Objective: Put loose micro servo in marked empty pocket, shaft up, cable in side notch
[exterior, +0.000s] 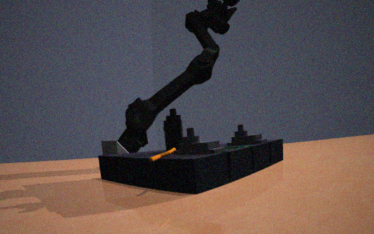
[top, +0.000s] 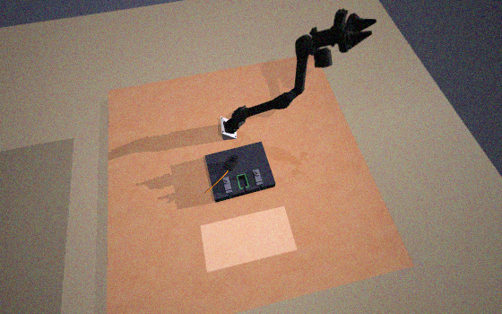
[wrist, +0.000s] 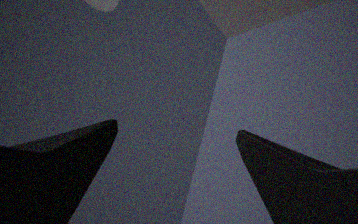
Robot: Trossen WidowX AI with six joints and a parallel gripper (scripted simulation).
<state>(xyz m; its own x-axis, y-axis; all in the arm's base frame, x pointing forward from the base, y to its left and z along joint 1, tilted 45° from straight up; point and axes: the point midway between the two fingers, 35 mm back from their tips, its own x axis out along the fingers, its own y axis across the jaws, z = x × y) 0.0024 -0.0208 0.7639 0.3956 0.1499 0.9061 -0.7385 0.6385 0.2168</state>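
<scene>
Now: gripper tip 59 cm above the dark robot deck, 54 cm to the left of it and 13 cm short of it.
</scene>
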